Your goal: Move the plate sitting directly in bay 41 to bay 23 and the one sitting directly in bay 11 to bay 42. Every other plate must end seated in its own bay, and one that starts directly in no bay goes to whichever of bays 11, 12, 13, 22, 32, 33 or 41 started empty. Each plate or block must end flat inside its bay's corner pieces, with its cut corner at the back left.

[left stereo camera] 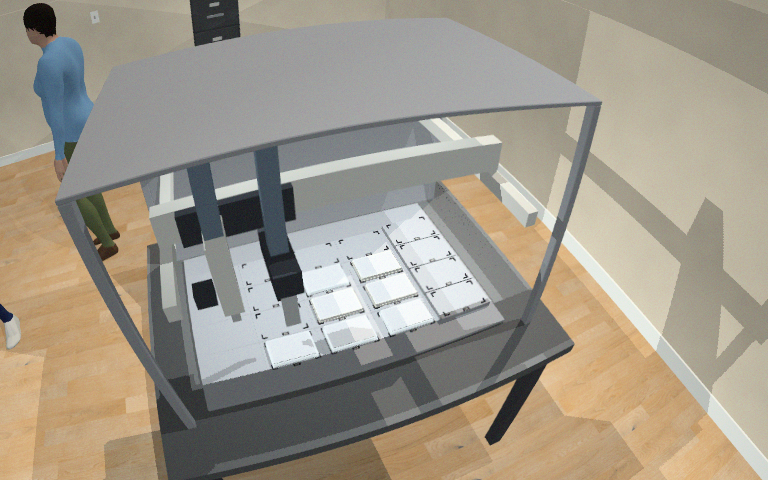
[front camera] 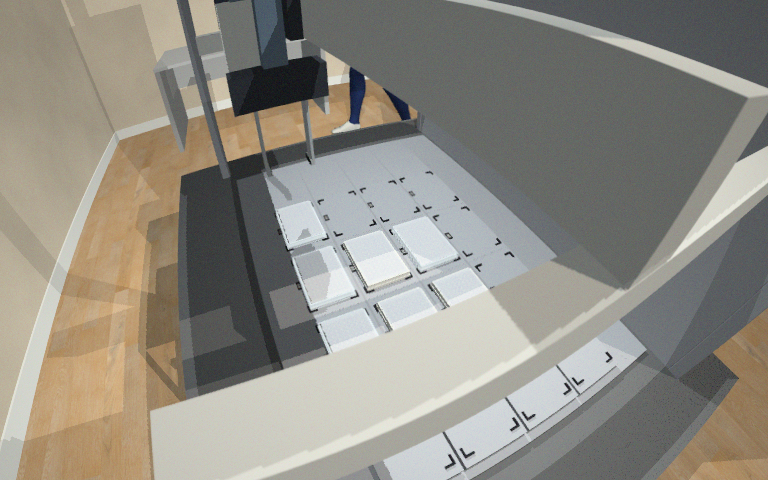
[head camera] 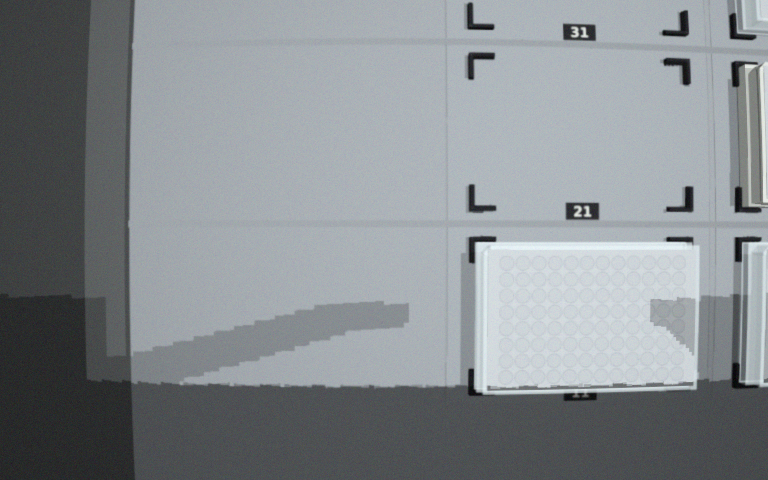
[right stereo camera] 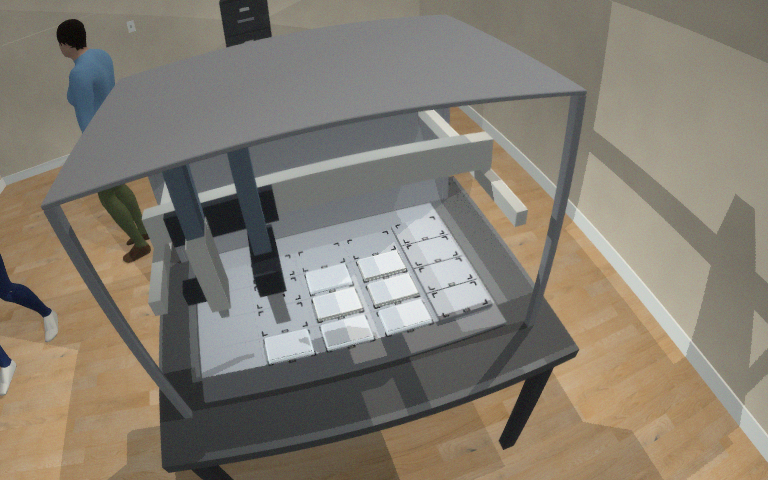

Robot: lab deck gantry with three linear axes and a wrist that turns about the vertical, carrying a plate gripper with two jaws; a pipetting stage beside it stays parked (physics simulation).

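Frame: origin at the robot's base, x ahead, y left, z up, level; centimetres.
Seen in the pictures: gripper, between the fingertips: [left stereo camera: 288, 310] [front camera: 289, 166] [right stereo camera: 280, 308]; robot's base, origin of its link: [left stereo camera: 273, 368] [front camera: 275, 214] [head camera: 473, 388] [right stereo camera: 269, 364].
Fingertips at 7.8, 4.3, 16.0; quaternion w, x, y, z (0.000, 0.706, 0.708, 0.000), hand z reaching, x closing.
Pixels of each thing's middle, then the offset from my fingertips to it, as dx, dy, dz. "pt": a spot on its surface instead.
- pale plate, middle of its body: [head camera: 587, 317] [front camera: 299, 223] [left stereo camera: 291, 349] [right stereo camera: 288, 346] -1.4, +0.0, -15.3
- bay 12, a spot on its surface: [front camera: 323, 277] [left stereo camera: 353, 330] pt +16.2, +0.0, -14.5
- bay 13, a spot on its surface: [front camera: 346, 329] pt +28.2, -0.2, -14.6
- bay 22, a spot on its surface: [front camera: 375, 259] [left stereo camera: 339, 303] pt +16.0, +10.4, -14.5
- bay 23, a spot on its surface: [front camera: 404, 307] pt +28.1, +10.3, -14.6
- bay 32, a spot on its surface: [front camera: 424, 243] [left stereo camera: 328, 277] pt +16.1, +20.9, -14.5
- bay 33, a spot on its surface: [front camera: 459, 287] [left stereo camera: 368, 267] pt +28.6, +21.0, -14.5
My gripper [front camera: 288, 166] [left stereo camera: 288, 308] [right stereo camera: 276, 301] is open and empty, raised high over the deck's left part; its rear jaw is hidden in the stereo views. A pale plate [front camera: 301, 223] [head camera: 586, 316] [left stereo camera: 291, 348] [right stereo camera: 288, 345] sits flat in bay 11, cut corner at back left. Other plates sit in bay 12 [front camera: 323, 277] [left stereo camera: 351, 332], bay 13 [front camera: 346, 329] [left stereo camera: 406, 315], bay 22 [front camera: 375, 259] [left stereo camera: 336, 303], bay 23 [front camera: 404, 307] [left stereo camera: 390, 288], bay 32 [front camera: 424, 243] [left stereo camera: 325, 278] and bay 33 [front camera: 459, 287] [left stereo camera: 376, 264]. No plate shows in bays 41, 42 or 43.
The grey pipetting stage [left stereo camera: 223, 271] [right stereo camera: 208, 271] hangs left of the gripper. The pale gantry beam [front camera: 396, 362] [left stereo camera: 396, 164] crosses above the deck and hides part of the front view. Bays 21 and 31 hold no plates in the head view. Uprights [left stereo camera: 560, 226] stand at the deck's sides.
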